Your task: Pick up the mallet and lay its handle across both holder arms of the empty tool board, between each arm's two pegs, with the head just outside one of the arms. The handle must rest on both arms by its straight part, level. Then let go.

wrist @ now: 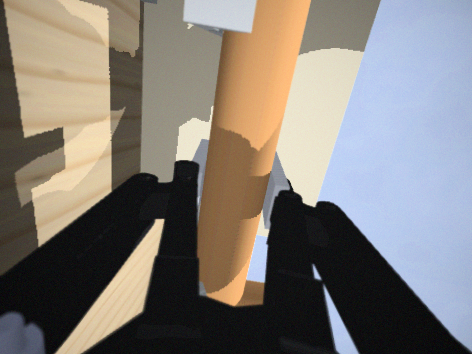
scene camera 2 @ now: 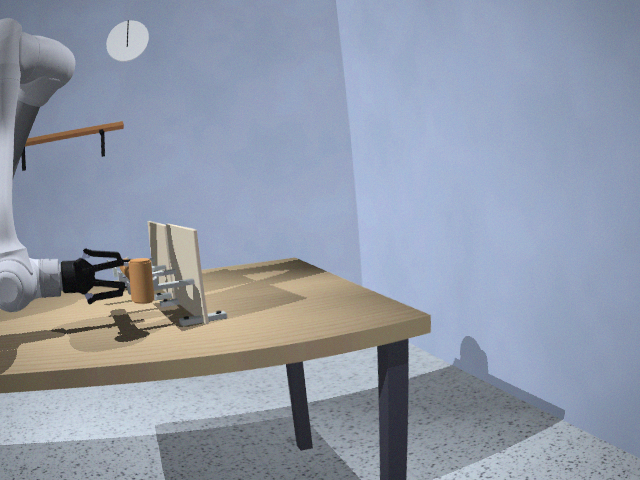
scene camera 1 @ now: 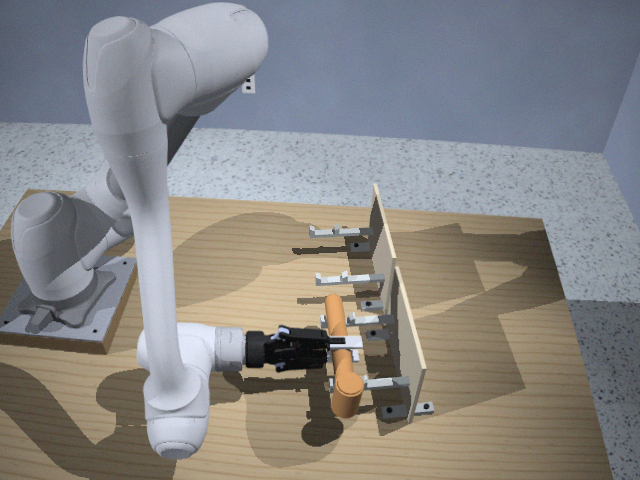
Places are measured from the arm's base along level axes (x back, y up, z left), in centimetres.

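Where they show: gripper, fingertip midpoint: (scene camera 1: pixel 359 349); arm's base at its link origin: (scene camera 1: pixel 68 294).
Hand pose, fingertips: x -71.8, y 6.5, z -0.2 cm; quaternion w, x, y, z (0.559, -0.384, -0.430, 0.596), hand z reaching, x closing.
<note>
Things, the pixels of their centre, and the offset from my fingertips. "pt": a spot on its surface instead. Level surfaces: height alone.
- orange mallet at the middle of its body: (wrist: pixel 236 176) (scene camera 1: pixel 340 347) (scene camera 2: pixel 133 273) dx +4.0, dy +0.3, dz -0.9 cm
- nearer tool board at the middle of its body: (wrist: pixel 232 133) (scene camera 1: pixel 377 346) (scene camera 2: pixel 163 273) dx -3.3, dy -0.9, dz +2.4 cm
- pale arm end at a spot on its surface: (wrist: pixel 220 12) pt dx +9.8, dy -1.3, dz +5.5 cm
- second board at the middle of its body: (scene camera 1: pixel 357 249) (scene camera 2: pixel 143 259) dx +7.1, dy -1.2, dz +29.8 cm
- wooden table at its surface level: dy -11.0 cm
The orange mallet (scene camera 1: pixel 337 320) (scene camera 2: pixel 140 280) (wrist: pixel 245 125) is held roughly level in front of the nearer tool board (scene camera 1: pixel 412 351) (scene camera 2: pixel 185 258). Its handle crosses the farther holder arm (scene camera 1: pixel 379 320) between that arm's pegs; in the wrist view a pale arm end (wrist: pixel 220 12) partly covers the handle. The upright cylindrical head is at the nearer holder arm (scene camera 1: pixel 390 382) and hides part of it, so I cannot tell whether it is fully outside. Contact between handle and arms cannot be made out. My gripper (scene camera 1: pixel 343 348) (scene camera 2: pixel 125 275) (wrist: pixel 236 162) is shut on the handle between the arms.
A second board (scene camera 1: pixel 382 242) stands farther back, with two holder arms (scene camera 1: pixel 341 232) (scene camera 1: pixel 348 279) pointing toward the robot's side. The boards' feet (scene camera 1: pixel 392 411) (scene camera 2: pixel 193 320) stand on the wooden table (scene camera 1: pixel 491 428) (scene camera 2: pixel 336 315). The robot base (scene camera 1: pixel 56 289) is at the left.
</note>
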